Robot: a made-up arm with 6 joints. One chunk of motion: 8 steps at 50 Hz.
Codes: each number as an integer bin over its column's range. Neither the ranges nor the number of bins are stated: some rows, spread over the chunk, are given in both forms.
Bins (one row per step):
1: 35 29 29 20 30 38
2: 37 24 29 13 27 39
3: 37 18 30 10 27 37
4: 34 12 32 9 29 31
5: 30 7 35 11 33 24
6: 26 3 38 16 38 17
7: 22 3 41 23 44 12
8: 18 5 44 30 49 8
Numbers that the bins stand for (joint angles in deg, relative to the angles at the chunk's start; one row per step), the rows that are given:
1: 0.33 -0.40 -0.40 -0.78 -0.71 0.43
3: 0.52 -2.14 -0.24 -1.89 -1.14 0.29
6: -0.52 -4.52 1.03 -1.22 0.43 -2.57
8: -1.29 -4.21 1.98 0.33 2.00 -3.86
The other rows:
2: 0.52 -1.19 -0.40 -1.56 -1.14 0.57
4: 0.24 -3.10 0.08 -2.00 -0.86 -0.57
5: -0.14 -3.89 0.56 -1.78 -0.29 -1.57
7: -0.90 -4.52 1.51 -0.44 1.29 -3.29

